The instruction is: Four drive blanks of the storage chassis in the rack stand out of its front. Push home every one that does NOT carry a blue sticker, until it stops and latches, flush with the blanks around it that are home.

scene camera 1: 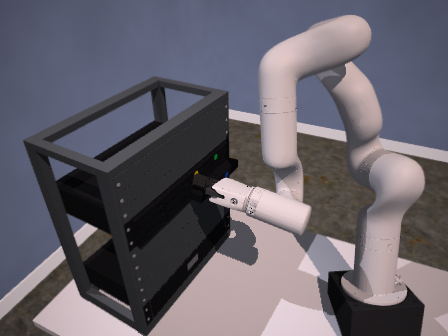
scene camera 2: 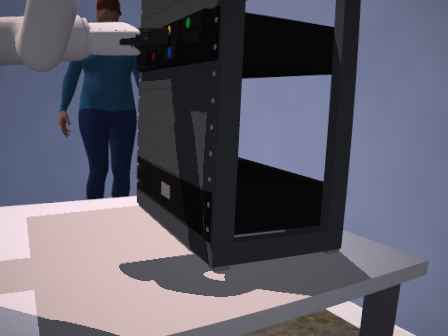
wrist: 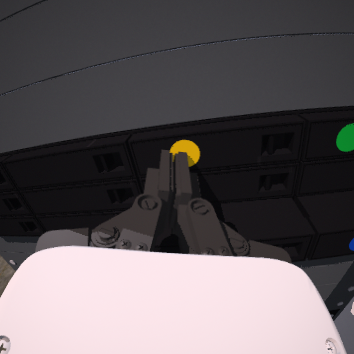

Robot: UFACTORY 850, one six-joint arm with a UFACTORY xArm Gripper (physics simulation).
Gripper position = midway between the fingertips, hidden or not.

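Observation:
Scene camera 2 takes in the gripper (scene camera 2: 167, 35) together with a rack (scene camera 2: 190, 179). From scene camera 1 the rack (scene camera 1: 137, 191) is visible, and so is the gripper (scene camera 1: 194, 178). The wrist view, too, shows the gripper (wrist: 170, 168) and the rack (wrist: 73, 166).

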